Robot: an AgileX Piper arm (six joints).
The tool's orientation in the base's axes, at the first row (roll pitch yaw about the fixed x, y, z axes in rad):
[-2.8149, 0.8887, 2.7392]
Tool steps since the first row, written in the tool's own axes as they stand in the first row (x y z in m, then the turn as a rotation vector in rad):
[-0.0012, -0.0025, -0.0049, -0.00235, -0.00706, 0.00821]
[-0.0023, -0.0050, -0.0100, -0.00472, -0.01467, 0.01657]
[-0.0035, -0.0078, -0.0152, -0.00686, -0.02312, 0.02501]
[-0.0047, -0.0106, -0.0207, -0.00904, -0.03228, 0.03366]
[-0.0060, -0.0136, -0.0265, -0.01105, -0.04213, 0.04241]
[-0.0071, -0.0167, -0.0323, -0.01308, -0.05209, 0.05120]
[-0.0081, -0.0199, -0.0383, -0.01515, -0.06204, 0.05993]
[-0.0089, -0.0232, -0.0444, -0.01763, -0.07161, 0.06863]
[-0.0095, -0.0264, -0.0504, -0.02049, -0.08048, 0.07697]
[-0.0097, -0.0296, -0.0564, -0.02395, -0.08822, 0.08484]
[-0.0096, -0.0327, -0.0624, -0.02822, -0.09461, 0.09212]
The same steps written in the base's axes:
[-0.0035, 0.0006, 0.0044, 0.00165, -0.01083, -0.00165]
[-0.0072, 0.0014, 0.0088, 0.00306, -0.02218, -0.00326]
[-0.0110, 0.0020, 0.0134, 0.00388, -0.03417, -0.00493]
[-0.0150, 0.0027, 0.0182, 0.00441, -0.04684, -0.00655]
[-0.0193, 0.0034, 0.0232, 0.00449, -0.06007, -0.00822]
[-0.0237, 0.0042, 0.0282, 0.00453, -0.07340, -0.00988]
[-0.0283, 0.0049, 0.0332, 0.00457, -0.08670, -0.01147]
[-0.0332, 0.0057, 0.0381, 0.00505, -0.09980, -0.01280]
[-0.0381, 0.0066, 0.0428, 0.00598, -0.11223, -0.01377]
[-0.0432, 0.0076, 0.0472, 0.00768, -0.12367, -0.01422]
[-0.0484, 0.0087, 0.0513, 0.01033, -0.13391, -0.01396]

